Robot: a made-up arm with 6 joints.
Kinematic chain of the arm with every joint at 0, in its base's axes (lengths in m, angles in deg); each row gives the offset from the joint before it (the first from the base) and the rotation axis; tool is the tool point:
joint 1: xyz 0 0 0.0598 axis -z
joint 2: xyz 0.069 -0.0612 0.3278 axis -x
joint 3: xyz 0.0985 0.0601 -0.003 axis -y
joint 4: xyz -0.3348 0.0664 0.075 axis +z
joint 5: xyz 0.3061 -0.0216 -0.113 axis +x
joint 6: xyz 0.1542 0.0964 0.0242 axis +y
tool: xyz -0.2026 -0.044 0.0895
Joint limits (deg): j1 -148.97..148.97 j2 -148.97..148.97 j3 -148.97..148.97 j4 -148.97..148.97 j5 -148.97..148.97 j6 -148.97..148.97
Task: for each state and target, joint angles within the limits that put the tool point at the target. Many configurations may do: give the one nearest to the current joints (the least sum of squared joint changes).
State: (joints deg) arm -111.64 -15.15 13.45 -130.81 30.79 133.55
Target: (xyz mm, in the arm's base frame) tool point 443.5 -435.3 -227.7
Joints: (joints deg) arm -96.89 11.99 48.90 -148.97 42.68 142.56
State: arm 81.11 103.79 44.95 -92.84 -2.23 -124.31
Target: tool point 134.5 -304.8 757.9
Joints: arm 62.96 122.76 63.94 -65.45 5.01 -131.66
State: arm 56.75 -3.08 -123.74 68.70 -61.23 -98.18
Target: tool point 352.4 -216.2 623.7
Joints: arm 94.76 -3.17 -142.74 81.51 -62.34 -81.17
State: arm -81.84 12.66 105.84 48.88 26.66 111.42
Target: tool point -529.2 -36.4 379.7
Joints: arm -94.99 5.22 104.66 52.17 25.69 114.12
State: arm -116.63 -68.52 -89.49 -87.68 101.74 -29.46
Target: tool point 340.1 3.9 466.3
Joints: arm -90.82 -50.87 -55.30 -79.90 99.88 -31.61
